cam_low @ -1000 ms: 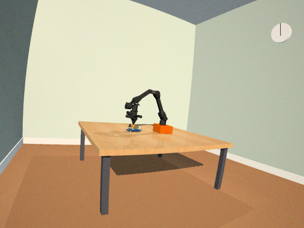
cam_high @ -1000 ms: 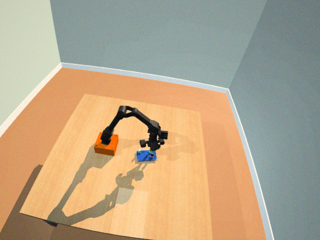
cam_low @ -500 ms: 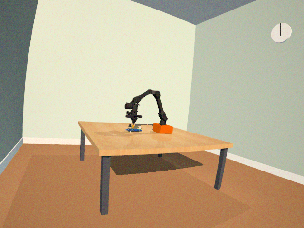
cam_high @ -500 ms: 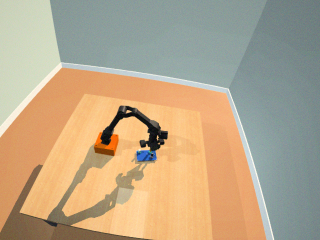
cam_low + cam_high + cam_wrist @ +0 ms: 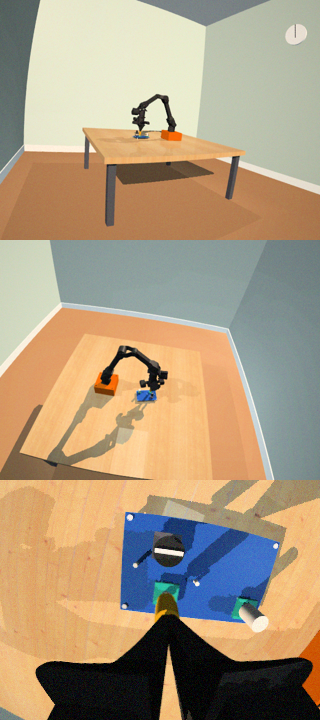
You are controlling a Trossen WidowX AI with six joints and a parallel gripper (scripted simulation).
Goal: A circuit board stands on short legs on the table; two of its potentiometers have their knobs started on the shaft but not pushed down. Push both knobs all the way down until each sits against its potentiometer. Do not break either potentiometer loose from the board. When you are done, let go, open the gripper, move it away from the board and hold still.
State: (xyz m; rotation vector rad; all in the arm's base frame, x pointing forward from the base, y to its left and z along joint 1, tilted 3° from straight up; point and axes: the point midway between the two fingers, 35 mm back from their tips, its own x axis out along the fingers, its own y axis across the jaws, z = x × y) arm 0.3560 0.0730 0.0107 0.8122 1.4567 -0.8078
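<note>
Right now my gripper tip is 40 mm to the left of the black knob, 20 mm short of it and 10 mm above it. From my gripper tip the other things lie so: orange knob: 20 mm below.
</note>
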